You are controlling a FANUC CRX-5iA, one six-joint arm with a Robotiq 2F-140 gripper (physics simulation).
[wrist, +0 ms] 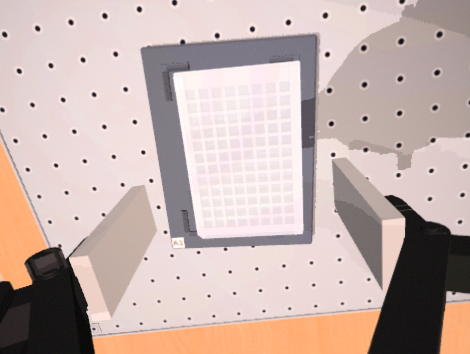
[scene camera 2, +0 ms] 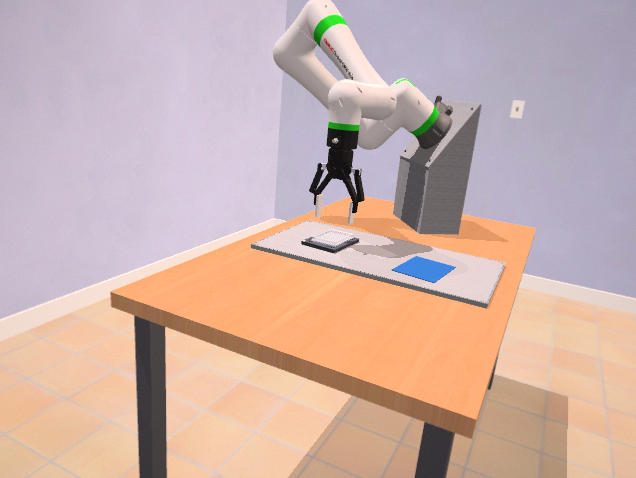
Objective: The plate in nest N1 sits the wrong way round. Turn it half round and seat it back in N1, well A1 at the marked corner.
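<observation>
The white well plate (scene camera 2: 332,237) (wrist: 245,155) lies face up on the dark grey nest (scene camera 2: 335,249) (wrist: 166,135). In the wrist view, the A1 label (wrist: 178,242) is at the nest's lower left corner, and the plate's lower left corner looks slightly cut. Corner brackets show along the plate's left and top sides, with a gap at the left; the right side's brackets are hidden. I cannot tell whether the plate is fully seated. My gripper (scene camera 2: 334,218) (wrist: 239,196) is open and empty above the plate, its pale fingers wide of both long sides.
The nest stands on a light perforated board (scene camera 2: 280,243) (wrist: 100,145) on the wooden table (scene camera 2: 287,318). A flat blue square (scene camera 2: 424,269) lies on the board to the right in the scene view. The grey robot pedestal (scene camera 2: 446,179) stands behind the board.
</observation>
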